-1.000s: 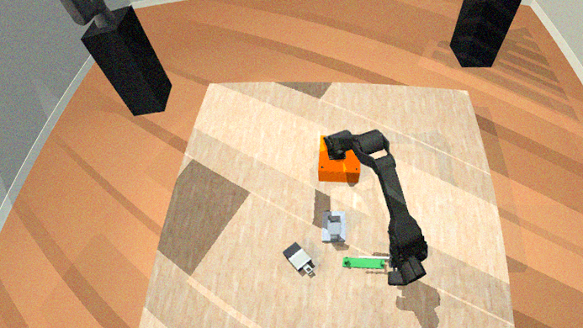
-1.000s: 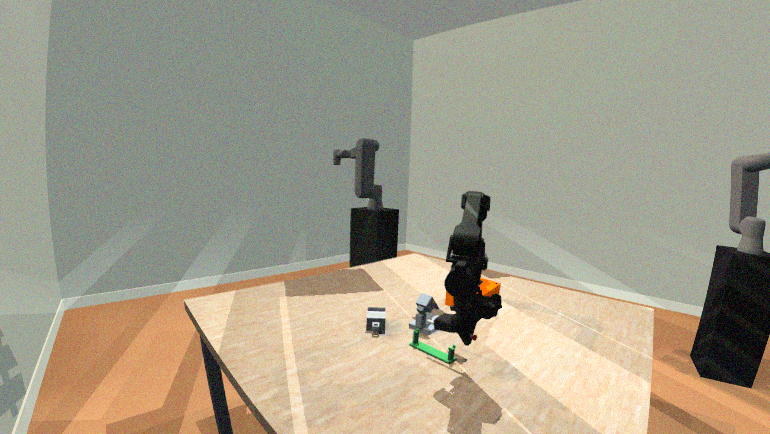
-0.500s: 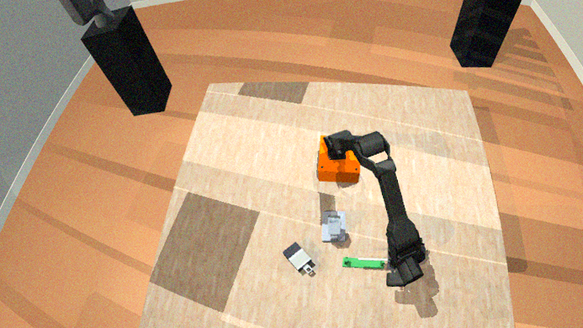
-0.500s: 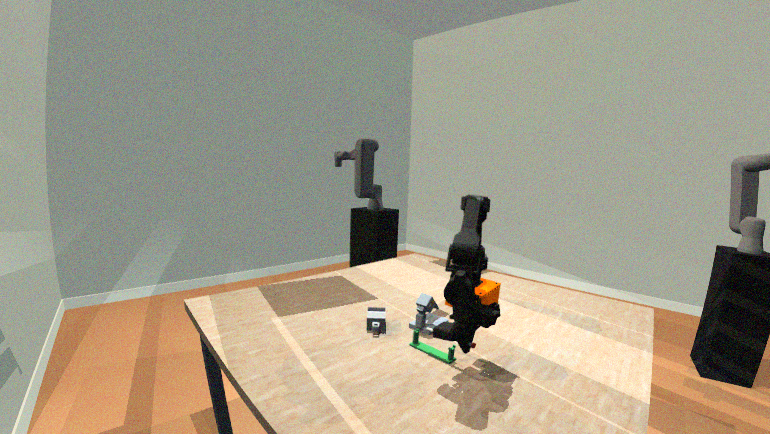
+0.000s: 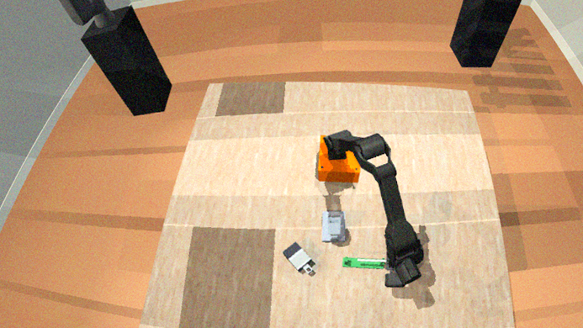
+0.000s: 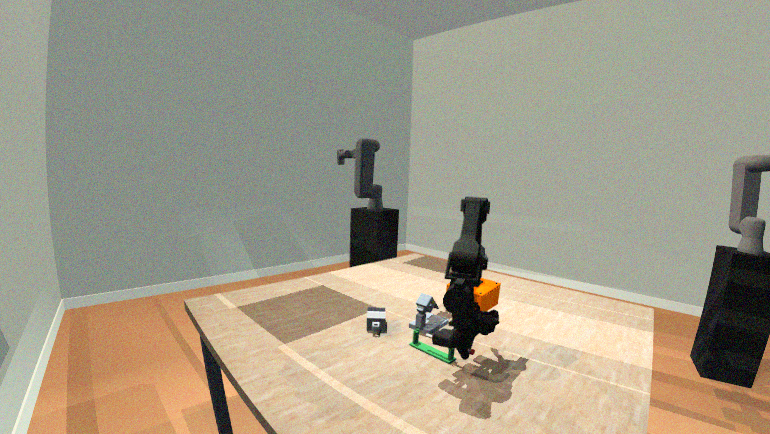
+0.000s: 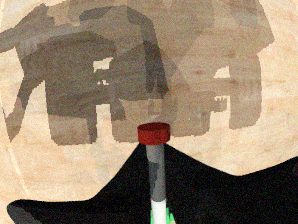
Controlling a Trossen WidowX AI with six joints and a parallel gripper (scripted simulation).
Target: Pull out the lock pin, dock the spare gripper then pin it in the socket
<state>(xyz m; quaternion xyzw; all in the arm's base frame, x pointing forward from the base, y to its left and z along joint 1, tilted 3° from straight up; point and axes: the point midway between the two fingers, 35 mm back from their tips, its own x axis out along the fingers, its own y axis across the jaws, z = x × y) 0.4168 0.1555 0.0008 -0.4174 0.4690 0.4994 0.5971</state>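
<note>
Now: gripper tip 10 cm to the left of the green cradle and 2 cm past it. The rest, counted from my gripper tip: spare gripper: 32 cm to the right, 4 cm behind; mount: 19 cm to the right, 14 cm behind, 3 cm above.
</note>
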